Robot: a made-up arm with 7 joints.
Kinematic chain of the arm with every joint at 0, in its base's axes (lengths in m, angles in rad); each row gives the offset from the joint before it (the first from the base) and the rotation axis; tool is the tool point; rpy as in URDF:
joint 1: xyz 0 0 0.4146 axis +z
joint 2: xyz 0 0 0 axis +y
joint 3: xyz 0 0 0.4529 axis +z
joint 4: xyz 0.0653 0 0 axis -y
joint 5: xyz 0.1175 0 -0.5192 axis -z
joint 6: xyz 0 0 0 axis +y
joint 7: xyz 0.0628 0 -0.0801 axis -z
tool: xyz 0 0 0 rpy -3.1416 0 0
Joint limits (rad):
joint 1: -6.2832..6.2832
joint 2: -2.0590..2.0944
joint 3: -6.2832..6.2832
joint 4: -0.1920..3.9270
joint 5: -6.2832..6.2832
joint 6: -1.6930..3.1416
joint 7: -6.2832..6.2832
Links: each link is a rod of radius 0.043 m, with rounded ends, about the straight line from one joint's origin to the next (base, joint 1, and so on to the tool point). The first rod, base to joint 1, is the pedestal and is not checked.
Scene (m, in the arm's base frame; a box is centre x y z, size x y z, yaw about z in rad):
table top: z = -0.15
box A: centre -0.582 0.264 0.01 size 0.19 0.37 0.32 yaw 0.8
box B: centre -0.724 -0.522 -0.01 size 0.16 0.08 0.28 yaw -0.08
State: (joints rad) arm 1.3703 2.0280 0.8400 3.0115 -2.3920 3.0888 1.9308
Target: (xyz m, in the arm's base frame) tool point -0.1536 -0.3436 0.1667
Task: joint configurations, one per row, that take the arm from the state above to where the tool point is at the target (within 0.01 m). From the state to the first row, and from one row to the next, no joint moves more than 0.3 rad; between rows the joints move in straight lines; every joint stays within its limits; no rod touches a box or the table.
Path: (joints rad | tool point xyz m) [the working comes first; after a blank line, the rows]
Joints at the target: -0.2825 2.0944 -0.7874 0.4774 -1.9615 2.4123 1.9308
Straight joint move there: touches the table top.

1: 1.1449 1.9176 0.5570 2.8153 -2.3996 3.0831 1.7178 | 0.3622 0.7675 0.0382
2: 0.9196 1.8073 0.2739 2.6191 -2.4072 3.0774 1.5048 | 0.5260 0.6810 0.0549
3: 0.6942 1.6969 -0.0091 2.4229 -2.4148 3.0717 1.2918 | 0.6926 0.5148 0.0733
4: 0.4688 1.5866 -0.2921 2.2267 -2.4223 3.0661 1.0788 | 0.8215 0.2661 0.1134
5: 0.2435 1.4762 -0.5751 2.0304 -2.4299 3.0604 0.8657 | 0.8628 -0.0423 0.1904
6: 0.0181 1.3659 -0.8582 1.8342 -2.4375 3.0547 0.6527 | 0.7776 -0.3562 0.3088
7: -0.0420 1.5116 -0.8440 1.5629 -2.3423 2.9262 0.9083 | 0.6199 -0.4532 0.1477
8: -0.1021 1.6573 -0.8298 1.2915 -2.2471 2.7977 1.1640 | 0.4102 -0.5026 0.0454
9: -0.1622 1.8030 -0.8157 1.0201 -2.1519 2.6692 1.4196 | 0.1846 -0.4965 0.0164
10: -0.2224 1.9487 -0.8015 0.7488 -2.0567 2.5408 1.6752 | -0.0158 -0.4386 0.0616
11: -0.2825 2.0944 -0.7874 0.4774 -1.9615 2.4123 1.9308 | -0.1536 -0.3436 0.1667

